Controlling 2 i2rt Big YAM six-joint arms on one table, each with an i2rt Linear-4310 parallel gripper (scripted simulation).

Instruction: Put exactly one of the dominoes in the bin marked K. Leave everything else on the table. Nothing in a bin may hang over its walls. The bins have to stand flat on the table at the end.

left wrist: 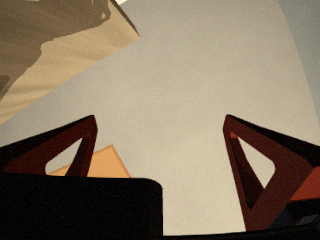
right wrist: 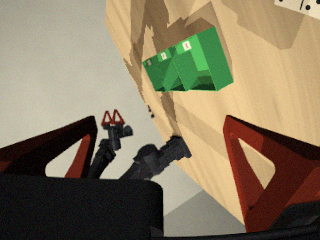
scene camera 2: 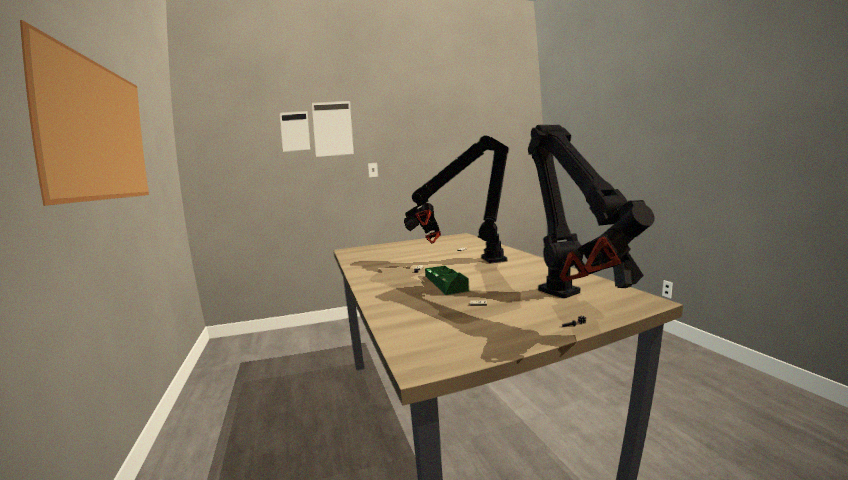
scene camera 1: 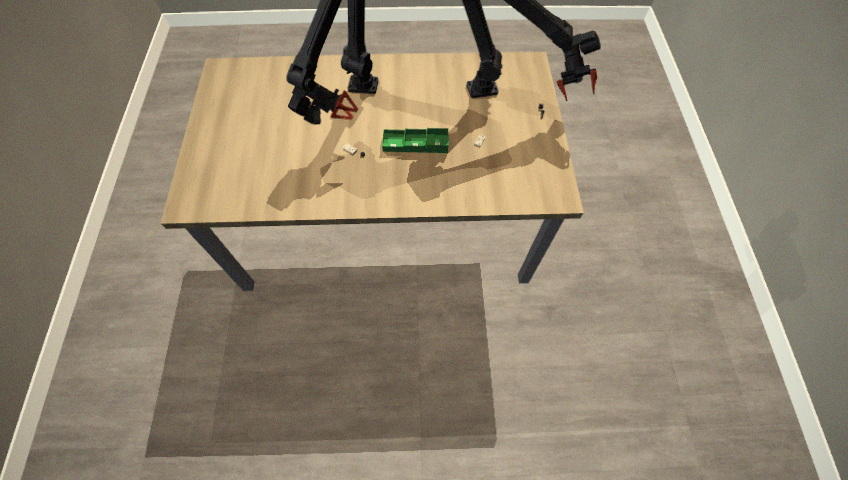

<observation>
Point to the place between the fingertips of my right gripper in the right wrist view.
At 160, 122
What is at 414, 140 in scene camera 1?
A green bin tray.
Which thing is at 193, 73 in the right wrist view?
A green bin tray.
</observation>
